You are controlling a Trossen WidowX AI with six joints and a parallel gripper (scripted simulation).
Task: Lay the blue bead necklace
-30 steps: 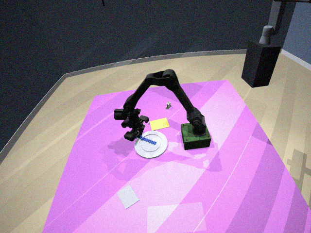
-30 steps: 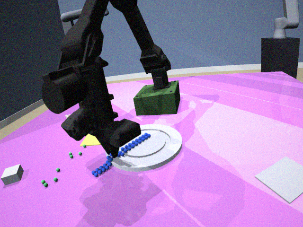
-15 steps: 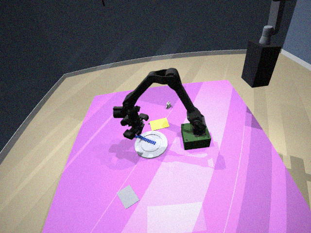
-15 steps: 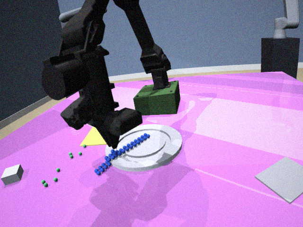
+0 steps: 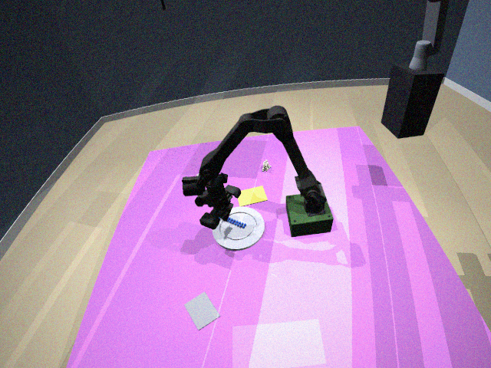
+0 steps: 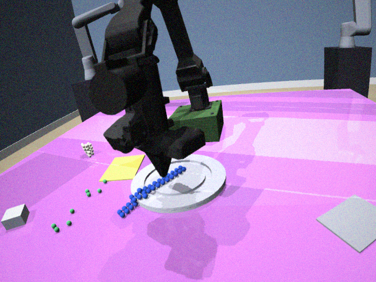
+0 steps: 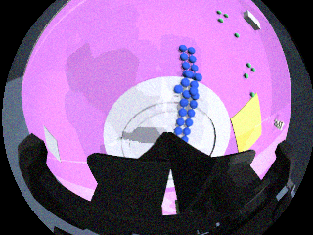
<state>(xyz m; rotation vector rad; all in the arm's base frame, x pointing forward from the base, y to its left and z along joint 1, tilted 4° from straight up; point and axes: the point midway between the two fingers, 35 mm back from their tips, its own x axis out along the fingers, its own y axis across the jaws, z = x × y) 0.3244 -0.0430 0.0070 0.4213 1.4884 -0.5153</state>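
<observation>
Now: the round white bead board 4 cm behind my gripper tip, 1 cm to the left of it and 3 cm below it. Also, from my gripper tip: yellow sheet: 11 cm behind, 14 cm to the right, 4 cm below; then grey tile: 10 cm ahead, 32 cm to the left, 4 cm below; then cube: 11 cm ahead, 31 cm to the right, 3 cm below.
</observation>
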